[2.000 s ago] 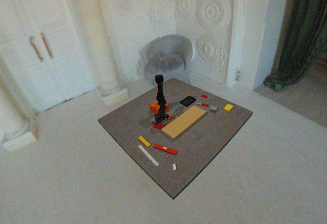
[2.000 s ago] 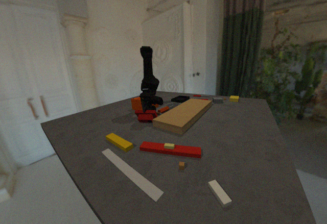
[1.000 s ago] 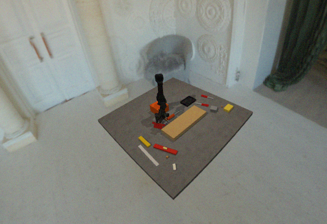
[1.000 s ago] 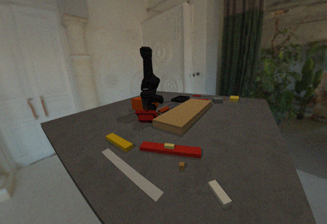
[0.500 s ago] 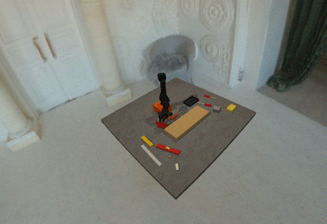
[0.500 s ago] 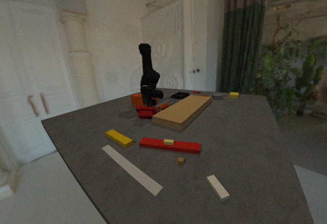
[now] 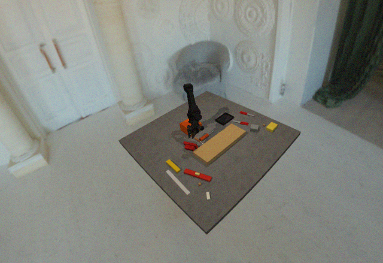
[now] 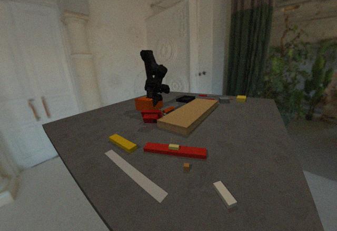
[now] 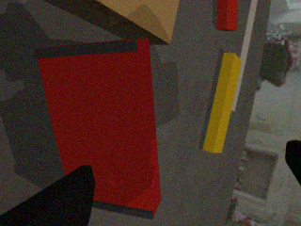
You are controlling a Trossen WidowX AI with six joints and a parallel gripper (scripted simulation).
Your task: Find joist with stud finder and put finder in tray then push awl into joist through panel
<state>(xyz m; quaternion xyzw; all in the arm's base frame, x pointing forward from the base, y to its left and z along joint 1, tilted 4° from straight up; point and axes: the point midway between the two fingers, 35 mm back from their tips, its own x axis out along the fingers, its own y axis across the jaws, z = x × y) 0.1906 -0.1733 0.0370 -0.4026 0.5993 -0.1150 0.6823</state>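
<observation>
Right now the red stud finder is 90 mm below my gripper tip, 30 mm to the right of it and 20 mm ahead of it. Also, from my gripper tip: red level (270 mm ahead, 190 mm to the right, 100 mm below); then yellow bar (260 mm to the right, 100 mm below, 50 mm ahead); then orange-handled awl (230 mm to the left, 100 mm below).
</observation>
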